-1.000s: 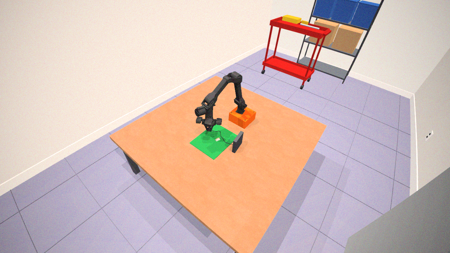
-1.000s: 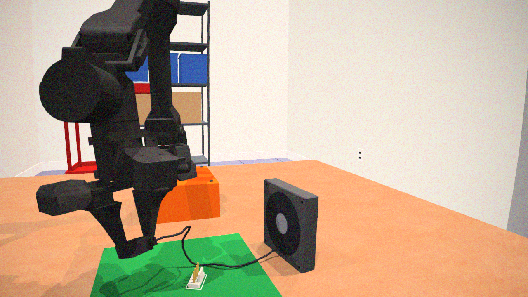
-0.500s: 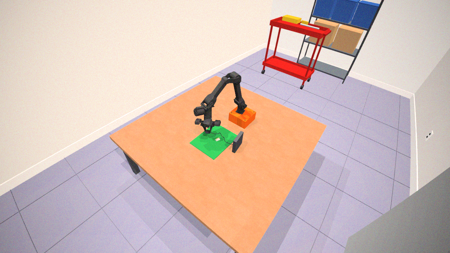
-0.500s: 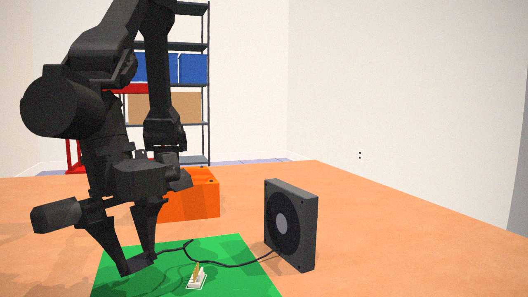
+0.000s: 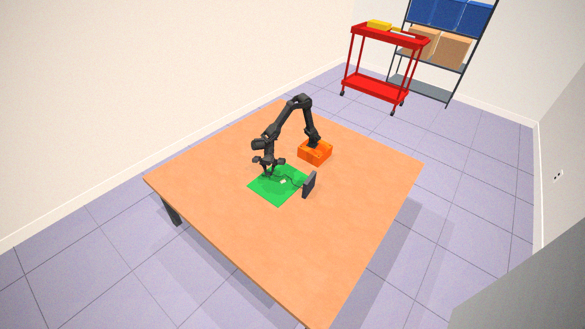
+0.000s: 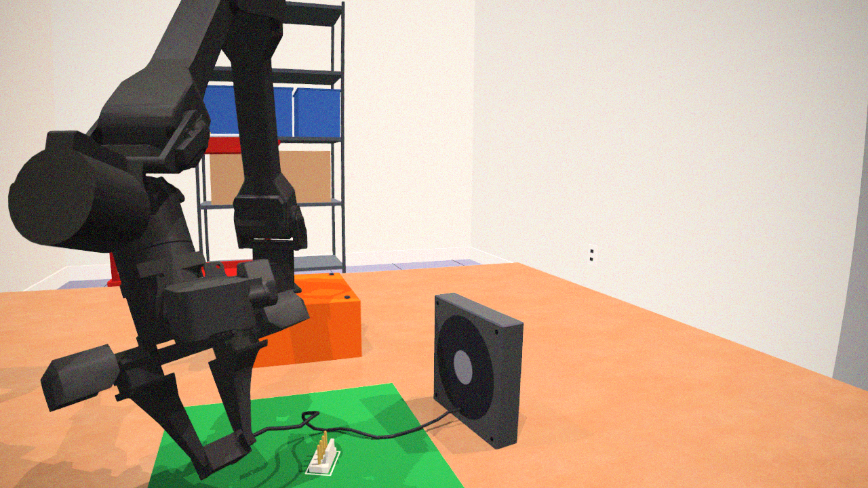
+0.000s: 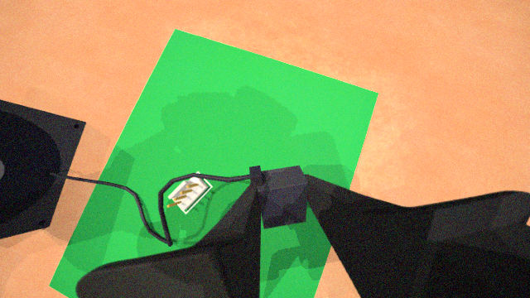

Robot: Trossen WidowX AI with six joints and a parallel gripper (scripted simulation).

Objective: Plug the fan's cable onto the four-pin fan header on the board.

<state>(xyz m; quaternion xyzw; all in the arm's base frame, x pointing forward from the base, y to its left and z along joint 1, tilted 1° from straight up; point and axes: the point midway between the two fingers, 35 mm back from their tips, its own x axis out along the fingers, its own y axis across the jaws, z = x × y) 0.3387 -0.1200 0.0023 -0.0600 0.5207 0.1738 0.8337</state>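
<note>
Right now my gripper tip is 6 cm to the right of the green board, 6 cm above it and 2 cm past it. The rest, counted from my gripper tip: black fan: 23 cm to the left, 4 cm behind, 1 cm above; black fan plug: 1 cm behind; white four-pin header: 8 cm to the left, 5 cm below, 3 cm behind.
</note>
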